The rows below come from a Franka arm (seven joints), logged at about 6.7 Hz.
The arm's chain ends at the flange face. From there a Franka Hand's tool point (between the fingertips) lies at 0.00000 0.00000 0.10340 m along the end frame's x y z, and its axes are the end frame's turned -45 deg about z.
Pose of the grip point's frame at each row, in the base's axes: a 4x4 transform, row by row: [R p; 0 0 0 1], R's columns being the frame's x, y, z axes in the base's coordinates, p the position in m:
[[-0.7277 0.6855 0.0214 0.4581], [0.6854 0.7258 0.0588 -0.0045], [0.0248 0.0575 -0.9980 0.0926], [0 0 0 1]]
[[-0.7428 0.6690 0.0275 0.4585], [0.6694 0.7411 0.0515 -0.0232], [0.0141 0.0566 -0.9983 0.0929], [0 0 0 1]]
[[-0.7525 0.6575 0.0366 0.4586], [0.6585 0.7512 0.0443 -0.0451], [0.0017 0.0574 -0.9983 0.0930], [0 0 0 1]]
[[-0.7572 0.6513 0.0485 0.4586], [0.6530 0.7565 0.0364 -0.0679], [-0.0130 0.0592 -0.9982 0.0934], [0 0 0 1]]
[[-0.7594 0.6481 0.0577 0.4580], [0.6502 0.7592 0.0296 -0.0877], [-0.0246 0.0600 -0.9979 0.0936], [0 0 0 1]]
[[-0.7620 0.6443 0.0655 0.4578], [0.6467 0.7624 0.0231 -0.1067], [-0.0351 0.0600 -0.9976 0.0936], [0 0 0 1]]
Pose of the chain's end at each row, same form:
[[-0.0298 0.9993 0.0214 0.4559], [0.9979 0.0286 0.0588 -0.0106], [0.0582 0.0231 -0.9980 0.1958], [0 0 0 1]]
[[-0.0522 0.9983 0.0275 0.4557], [0.9974 0.0507 0.0515 -0.0285], [0.0500 0.0301 -0.9983 0.1961], [0 0 0 1]]
[[-0.0672 0.9970 0.0366 0.4548], [0.9968 0.0655 0.0443 -0.0497], [0.0418 0.0394 -0.9983 0.1962], [0 0 0 1]]
[[-0.0749 0.9960 0.0485 0.4536], [0.9967 0.0732 0.0364 -0.0717], [0.0327 0.0511 -0.9982 0.1966], [0 0 0 1]]
[[-0.0787 0.9953 0.0577 0.4520], [0.9966 0.0771 0.0296 -0.0908], [0.0250 0.0598 -0.9979 0.1968], [0 0 0 1]]
[[-0.0832 0.9944 0.0655 0.4510], [0.9964 0.0818 0.0231 -0.1091], [0.0176 0.0672 -0.9976 0.1968], [0 0 0 1]]

